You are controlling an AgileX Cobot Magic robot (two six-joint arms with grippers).
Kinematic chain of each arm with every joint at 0, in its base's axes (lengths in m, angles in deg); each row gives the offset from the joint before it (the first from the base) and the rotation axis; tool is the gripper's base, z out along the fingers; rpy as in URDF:
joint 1: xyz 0 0 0.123 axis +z
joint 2: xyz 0 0 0 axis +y
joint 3: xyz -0.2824 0 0.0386 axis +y
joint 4: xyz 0.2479 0 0.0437 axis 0.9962 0 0.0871
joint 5: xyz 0 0 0 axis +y
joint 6: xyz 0.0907 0 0.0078 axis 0.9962 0 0.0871
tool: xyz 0 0 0 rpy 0 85 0
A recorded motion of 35 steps. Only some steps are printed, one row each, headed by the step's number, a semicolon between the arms.
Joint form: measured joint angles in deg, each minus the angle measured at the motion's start. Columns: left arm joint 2, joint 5, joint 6, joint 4, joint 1, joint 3; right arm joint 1, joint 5, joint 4, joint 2, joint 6, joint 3.
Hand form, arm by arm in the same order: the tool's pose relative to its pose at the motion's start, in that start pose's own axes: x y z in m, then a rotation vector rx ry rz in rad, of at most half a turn. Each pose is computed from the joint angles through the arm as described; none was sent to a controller.
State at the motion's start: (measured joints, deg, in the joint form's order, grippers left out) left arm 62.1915 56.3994 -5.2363 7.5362 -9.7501 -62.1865; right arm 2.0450 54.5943 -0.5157 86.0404 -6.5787 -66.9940
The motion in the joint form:
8: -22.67 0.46 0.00 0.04 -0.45 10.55; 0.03 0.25 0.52 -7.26 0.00 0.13
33: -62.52 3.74 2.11 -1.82 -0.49 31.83; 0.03 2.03 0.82 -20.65 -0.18 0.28
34: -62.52 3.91 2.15 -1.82 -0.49 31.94; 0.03 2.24 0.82 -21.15 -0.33 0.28
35: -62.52 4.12 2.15 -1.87 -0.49 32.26; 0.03 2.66 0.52 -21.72 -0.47 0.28
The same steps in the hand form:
8: 0.0720 0.0077 -0.0651 0.0081 -0.2028 -0.0173; 0.0084 0.0015 -0.0418 0.0065 -0.1201 0.0052
33: 0.2166 0.0102 -0.0750 0.0348 -0.4664 -0.0273; 0.0390 0.0051 -0.1143 0.0257 -0.3193 0.0050
34: 0.2170 0.0101 -0.0743 0.0344 -0.4615 -0.0264; 0.0407 0.0052 -0.1168 0.0267 -0.3243 0.0024
35: 0.2177 0.0099 -0.0725 0.0351 -0.4523 -0.0260; 0.0429 0.0051 -0.1195 0.0322 -0.3263 -0.0022

